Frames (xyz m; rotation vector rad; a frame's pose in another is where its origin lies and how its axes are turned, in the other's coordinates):
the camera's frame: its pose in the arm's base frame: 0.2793 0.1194 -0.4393 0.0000 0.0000 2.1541
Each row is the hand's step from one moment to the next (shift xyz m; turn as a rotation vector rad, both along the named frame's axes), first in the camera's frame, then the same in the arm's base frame.
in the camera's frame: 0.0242 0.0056 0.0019 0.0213 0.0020 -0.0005
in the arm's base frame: -0.0180 0.0171 0.0019 -0.0134 0.0167 -0.0005
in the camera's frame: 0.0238 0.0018 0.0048 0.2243 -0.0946 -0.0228
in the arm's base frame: -0.0146 0.0189 0.0048 -0.0446 0.2393 -0.0228
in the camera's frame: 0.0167 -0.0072 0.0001 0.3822 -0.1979 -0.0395
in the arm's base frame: -0.0032 0.0179 0.0001 -0.0453 0.4280 -0.0395
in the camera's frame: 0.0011 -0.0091 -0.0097 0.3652 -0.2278 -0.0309
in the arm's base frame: 0.0070 0.0059 -0.0097 -0.0110 0.4303 -0.0309
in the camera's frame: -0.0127 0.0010 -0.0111 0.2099 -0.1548 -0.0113
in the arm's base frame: 0.0062 -0.0112 -0.0111 0.0136 0.2605 -0.0113
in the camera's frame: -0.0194 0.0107 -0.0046 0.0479 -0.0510 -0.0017
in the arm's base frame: 0.0018 -0.0221 -0.0046 0.0162 0.0681 -0.0017
